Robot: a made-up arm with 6 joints. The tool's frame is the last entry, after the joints.
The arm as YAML. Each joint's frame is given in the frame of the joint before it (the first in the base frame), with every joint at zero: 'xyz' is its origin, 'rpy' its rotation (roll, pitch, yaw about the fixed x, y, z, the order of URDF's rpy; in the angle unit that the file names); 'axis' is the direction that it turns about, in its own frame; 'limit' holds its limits. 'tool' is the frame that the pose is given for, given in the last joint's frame.
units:
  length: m
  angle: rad
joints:
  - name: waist
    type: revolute
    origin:
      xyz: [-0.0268, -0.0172, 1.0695]
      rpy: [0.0, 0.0, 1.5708]
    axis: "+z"
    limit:
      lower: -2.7
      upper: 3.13
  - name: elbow
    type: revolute
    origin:
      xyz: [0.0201, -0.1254, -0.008]
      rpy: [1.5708, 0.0, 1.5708]
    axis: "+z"
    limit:
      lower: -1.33
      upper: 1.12
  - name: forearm
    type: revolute
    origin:
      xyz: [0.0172, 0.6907, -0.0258]
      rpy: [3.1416, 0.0, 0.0]
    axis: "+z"
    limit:
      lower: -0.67
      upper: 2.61
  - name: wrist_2
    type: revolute
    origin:
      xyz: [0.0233, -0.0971, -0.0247]
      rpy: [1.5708, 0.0, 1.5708]
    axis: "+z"
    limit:
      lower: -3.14
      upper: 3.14
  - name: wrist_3
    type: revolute
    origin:
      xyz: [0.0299, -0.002, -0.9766]
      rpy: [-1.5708, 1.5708, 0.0]
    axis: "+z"
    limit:
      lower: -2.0
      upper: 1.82
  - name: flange
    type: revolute
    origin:
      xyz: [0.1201, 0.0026, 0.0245]
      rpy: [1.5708, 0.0, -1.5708]
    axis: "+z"
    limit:
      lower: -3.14
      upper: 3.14
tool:
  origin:
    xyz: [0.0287, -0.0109, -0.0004]
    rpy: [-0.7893, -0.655, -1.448]
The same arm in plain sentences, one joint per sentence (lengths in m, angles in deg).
The arm has six revolute joints in a row. What follows holds with every joint at zero, and every direction is one of the base frame's. Joint 1 lies 0.0268 m along -x and 0.0172 m along -y and 1.0695 m along +z from the base frame's origin and rotates about +z, from -154.7 to 179.34 deg. Joint 2 lies 0.1254 m along +x and 0.0201 m along +y and 0.008 m along -z from joint 1 and rotates about +y, from -76.2 to 64.17 deg. Joint 3 lies 0.0172 m along -x and 0.0258 m along -y and 0.6907 m along +z from joint 2 and rotates about -y, from -38.39 to 149.54 deg. Joint 4 lies 0.0233 m along -x and 0.0247 m along +y and 0.0971 m along +z from joint 3 and rotates about -x, from -179.91 to 179.91 deg. Joint 5 lies 0.9766 m along +x and 0.002 m along +y and 0.0299 m along -z from joint 4 and rotates about -y, from -114.59 to 104.28 deg. Joint 6 lies 0.1201 m along +x and 0.0245 m along -y and 0.0026 m along +z from joint 5 and rotates about -x, from -179.91 to 179.91 deg. The tool frame, which is the frame that the pose is given for, lies 0.0004 m along +x and 0.0109 m along +y and 0.0287 m along -z from joint 6; its axes are the base frame's turned by roll -130.92, pitch 5.58 and yaw 127.74 deg (as in URDF: about the fixed x, then y, then z).
